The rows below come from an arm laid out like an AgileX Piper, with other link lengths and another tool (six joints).
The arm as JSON. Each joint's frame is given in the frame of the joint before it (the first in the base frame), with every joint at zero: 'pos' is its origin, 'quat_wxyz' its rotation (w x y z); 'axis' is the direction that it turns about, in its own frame. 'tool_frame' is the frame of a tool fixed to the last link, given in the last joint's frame.
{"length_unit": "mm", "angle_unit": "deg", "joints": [
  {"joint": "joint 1", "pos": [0.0, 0.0, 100.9], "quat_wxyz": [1.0, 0.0, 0.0, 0.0], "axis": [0.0, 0.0, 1.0]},
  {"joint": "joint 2", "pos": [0.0, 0.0, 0.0], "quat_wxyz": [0.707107, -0.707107, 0.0, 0.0], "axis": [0.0, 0.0, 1.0]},
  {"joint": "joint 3", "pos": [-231.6, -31.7, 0.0], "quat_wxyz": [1.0, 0.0, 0.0, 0.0], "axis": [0.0, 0.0, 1.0]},
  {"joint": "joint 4", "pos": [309.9, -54.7, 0.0], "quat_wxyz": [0.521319, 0.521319, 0.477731, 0.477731], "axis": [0.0, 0.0, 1.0]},
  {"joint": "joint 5", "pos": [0.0, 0.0, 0.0], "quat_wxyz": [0.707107, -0.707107, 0.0, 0.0], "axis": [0.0, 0.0, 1.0]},
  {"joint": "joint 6", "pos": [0.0, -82.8, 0.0], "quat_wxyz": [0.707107, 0.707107, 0.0, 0.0], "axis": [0.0, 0.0, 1.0]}
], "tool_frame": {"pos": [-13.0, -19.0, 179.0], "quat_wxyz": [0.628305, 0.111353, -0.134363, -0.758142]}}
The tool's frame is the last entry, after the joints.
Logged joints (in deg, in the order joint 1, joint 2, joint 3, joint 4, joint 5, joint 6), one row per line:
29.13, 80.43, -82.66, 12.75, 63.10, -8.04
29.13, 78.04, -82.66, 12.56, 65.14, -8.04
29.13, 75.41, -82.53, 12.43, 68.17, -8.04
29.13, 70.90, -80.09, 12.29, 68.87, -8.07
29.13, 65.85, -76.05, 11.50, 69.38, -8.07
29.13, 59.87, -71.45, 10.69, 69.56, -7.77
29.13, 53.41, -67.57, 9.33, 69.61, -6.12
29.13, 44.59, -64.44, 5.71, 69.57, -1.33
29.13, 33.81, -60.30, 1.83, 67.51, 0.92
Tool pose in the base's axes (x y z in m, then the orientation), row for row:
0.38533, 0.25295, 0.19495, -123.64, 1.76, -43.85
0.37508, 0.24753, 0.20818, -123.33, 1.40, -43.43
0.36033, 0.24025, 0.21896, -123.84, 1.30, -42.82
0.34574, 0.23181, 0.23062, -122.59, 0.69, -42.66
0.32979, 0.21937, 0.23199, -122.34, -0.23, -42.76
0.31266, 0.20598, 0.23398, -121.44, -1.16, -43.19
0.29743, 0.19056, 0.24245, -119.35, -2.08, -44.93
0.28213, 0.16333, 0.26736, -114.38, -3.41, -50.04
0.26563, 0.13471, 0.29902, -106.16, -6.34, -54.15
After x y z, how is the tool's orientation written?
As angles about the fixed x, y, z axes (roll, pitch, yaw), in degrees.
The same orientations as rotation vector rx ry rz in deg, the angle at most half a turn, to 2 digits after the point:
-115.81, 47.72, -23.27
-115.80, 47.00, -23.51
-116.51, 46.50, -23.11
-115.63, 45.59, -24.06
-115.70, 45.15, -25.15
-115.07, 44.79, -26.64
-112.95, 45.31, -29.24
-107.36, 47.62, -35.18
-99.98, 45.97, -43.02

